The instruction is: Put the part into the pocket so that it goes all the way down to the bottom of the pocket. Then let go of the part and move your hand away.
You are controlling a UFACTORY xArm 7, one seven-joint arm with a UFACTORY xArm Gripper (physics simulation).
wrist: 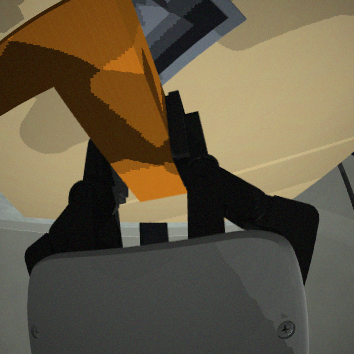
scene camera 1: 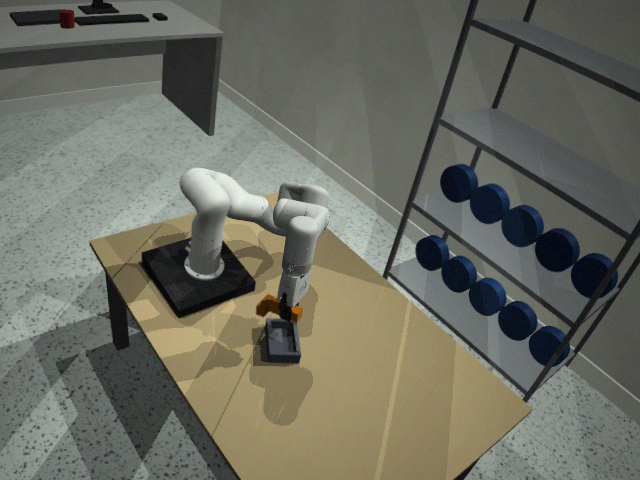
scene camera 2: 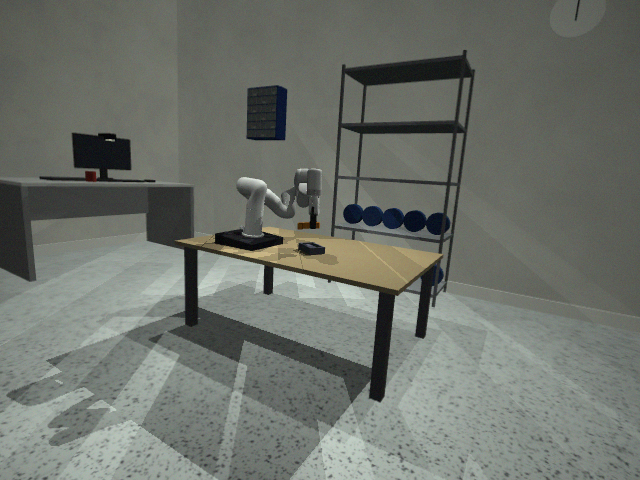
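Pixels of known places: gripper, fingertip midpoint: (wrist: pixel 144 118) (scene camera 1: pixel 288 315) (scene camera 2: pixel 313 228); arm's base, link origin: (scene camera 1: pixel 204 266) (scene camera 2: pixel 253 235).
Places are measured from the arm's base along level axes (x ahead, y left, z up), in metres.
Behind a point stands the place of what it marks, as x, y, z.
The orange angular part (scene camera 1: pixel 267 304) @[0.317, -0.041, 0.105] (scene camera 2: pixel 306 225) @[0.336, -0.028, 0.094] (wrist: pixel 120 85) @[0.320, -0.009, 0.106] is held off the table between the black fingers. My gripper (scene camera 1: pixel 285 313) @[0.365, -0.004, 0.079] (scene camera 2: pixel 313 225) @[0.365, -0.004, 0.079] (wrist: pixel 144 118) @[0.365, -0.004, 0.079] is shut on one arm of it, and the rest sticks out to the side, toward the robot's base in scene camera 1. The grey block with the rectangular pocket (scene camera 1: pixel 282 355) @[0.408, -0.052, -0.014] (scene camera 2: pixel 312 250) @[0.394, -0.069, -0.025] (wrist: pixel 170 70) @[0.396, 0.019, -0.011] lies on the table. In scene camera 2 the part hangs well above the block. In the wrist view the part covers some of the block. The pocket's floor shows in scene camera 1, with no part in it.
The wooden table (scene camera 1: pixel 351 403) @[0.630, -0.005, -0.047] (scene camera 2: pixel 361 263) @[0.661, -0.102, -0.047] carries the black base plate (scene camera 1: pixel 178 299) @[0.065, -0.148, -0.010] (scene camera 2: pixel 232 240) @[-0.034, -0.149, -0.012] of the arm. A metal shelf rack (scene camera 1: pixel 439 111) (scene camera 2: pixel 337 139) with blue discs stands beyond the table. A desk (scene camera 1: pixel 191 77) (scene camera 2: pixel 170 196) with a red cup (scene camera 1: pixel 67 19) (scene camera 2: pixel 90 176) stands farther back.
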